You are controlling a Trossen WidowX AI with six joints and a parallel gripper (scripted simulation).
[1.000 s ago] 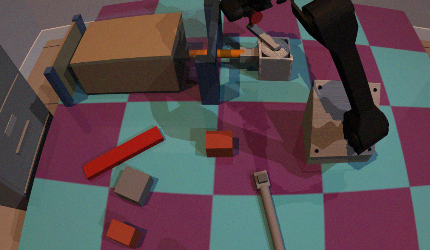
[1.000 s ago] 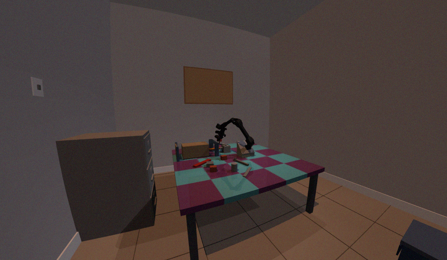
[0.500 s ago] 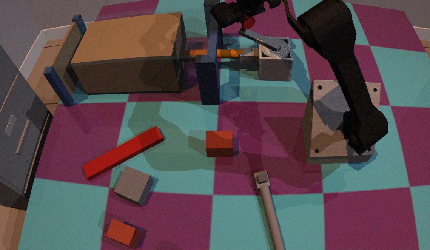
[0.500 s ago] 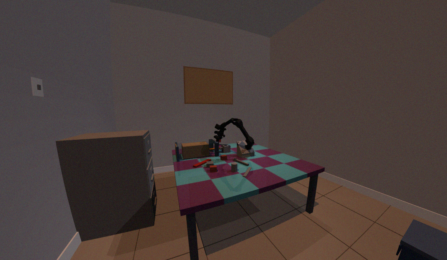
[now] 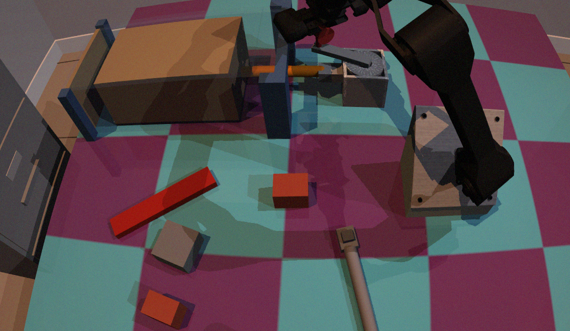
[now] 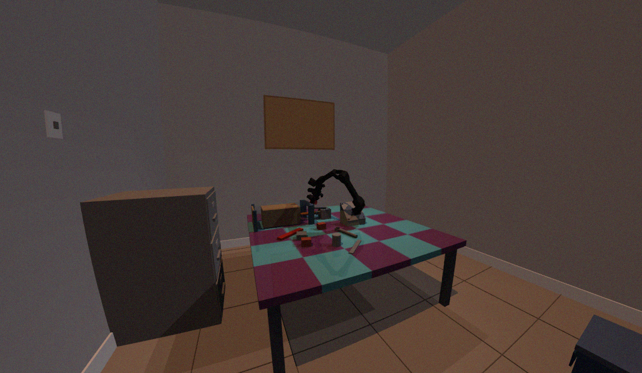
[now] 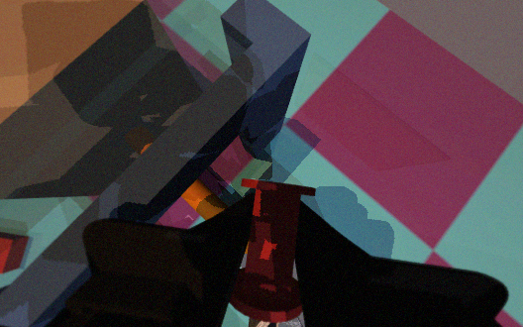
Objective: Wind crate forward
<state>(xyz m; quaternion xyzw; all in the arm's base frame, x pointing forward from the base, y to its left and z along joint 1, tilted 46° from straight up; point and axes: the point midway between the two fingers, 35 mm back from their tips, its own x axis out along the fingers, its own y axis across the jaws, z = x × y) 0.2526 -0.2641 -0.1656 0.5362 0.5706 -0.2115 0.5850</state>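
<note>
Now: gripper tip 40 mm past the grey crank handle, 30 mm to the right of it and 30 mm above it. Also, from my gripper tip: blue steel frame: 60 mm ahead, 40 mm to the left, 30 mm below; red knob: 10 mm behind, 10 mm to the left; grey winch: 120 mm behind, 50 mm to the left, 100 mm below.
</note>
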